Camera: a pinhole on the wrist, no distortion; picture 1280 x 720 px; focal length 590.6 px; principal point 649.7 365.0 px. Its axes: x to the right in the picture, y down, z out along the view. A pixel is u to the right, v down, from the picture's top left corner.
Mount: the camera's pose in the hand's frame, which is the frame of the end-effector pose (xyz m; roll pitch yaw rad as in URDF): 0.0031 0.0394 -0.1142 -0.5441 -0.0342 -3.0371
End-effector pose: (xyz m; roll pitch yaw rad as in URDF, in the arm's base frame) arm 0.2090 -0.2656 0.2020 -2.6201 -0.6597 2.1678
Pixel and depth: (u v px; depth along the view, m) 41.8 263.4 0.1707
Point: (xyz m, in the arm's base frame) 0.0931 -0.1384 0.2921
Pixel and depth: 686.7 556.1 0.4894
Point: -0.1513 -0.4723 0.2015
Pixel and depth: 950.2 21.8 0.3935
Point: 0.0485 -0.3186 -0.1509
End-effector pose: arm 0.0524 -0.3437 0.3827 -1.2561 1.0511 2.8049
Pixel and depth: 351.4 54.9 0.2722
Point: -0.1010 -0.4911 0.2624
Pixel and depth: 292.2 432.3 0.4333
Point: -0.3491 -0.3620 0.2466
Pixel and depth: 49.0 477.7 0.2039
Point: -0.1254 -0.2896 0.2252
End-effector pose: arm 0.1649 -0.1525 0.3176 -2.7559 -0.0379 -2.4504
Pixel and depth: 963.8 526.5 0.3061
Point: 0.4100 -0.2506 0.2884
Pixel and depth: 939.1 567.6 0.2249
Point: 0.3292 -0.2210 0.3331
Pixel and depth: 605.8 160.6 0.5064
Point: 0.2378 -0.3714 -0.0327
